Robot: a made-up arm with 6 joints.
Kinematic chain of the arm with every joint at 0, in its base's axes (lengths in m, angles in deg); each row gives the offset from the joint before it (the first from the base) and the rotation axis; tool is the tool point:
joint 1: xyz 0 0 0.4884 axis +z
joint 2: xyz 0 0 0 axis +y
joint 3: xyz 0 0 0.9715 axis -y
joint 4: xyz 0 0 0 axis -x
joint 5: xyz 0.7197 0 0 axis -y
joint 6: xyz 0 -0.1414 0 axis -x
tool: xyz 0 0 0
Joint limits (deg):
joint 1: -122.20..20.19
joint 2: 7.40..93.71
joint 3: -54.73..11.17
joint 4: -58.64..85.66
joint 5: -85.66..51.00
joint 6: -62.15..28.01
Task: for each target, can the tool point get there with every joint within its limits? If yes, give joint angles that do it. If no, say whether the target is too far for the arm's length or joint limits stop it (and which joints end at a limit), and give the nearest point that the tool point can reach.
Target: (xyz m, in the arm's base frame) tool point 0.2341 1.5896 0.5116
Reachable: no: joint limits stop it (at a limit: joint 1, joint 4) | nearest point 0.7248 0.2551 0.5116 | short by 1.422 m
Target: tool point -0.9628 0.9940 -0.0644
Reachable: no: joint limits stop it (at a limit: joint 1, joint 2, joint 3) | nearest point -0.2997 -0.2155 0.0719 | short by 1.386 m
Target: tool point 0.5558 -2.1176 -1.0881
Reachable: no: too far | nearest point 0.3053 -1.1634 -0.2698 | short by 1.282 m
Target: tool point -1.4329 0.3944 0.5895
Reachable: no: joint limits stop it (at a limit: joint 1, joint 3) | nearest point -0.4064 -0.3810 0.6152 | short by 1.287 m
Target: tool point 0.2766 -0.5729 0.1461
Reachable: yes | joints -54.14 70.64 -36.06 -38.02 7.58 -19.59
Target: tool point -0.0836 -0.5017 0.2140
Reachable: yes | joints -86.09 71.30 -48.45 -33.75 12.87 -20.58
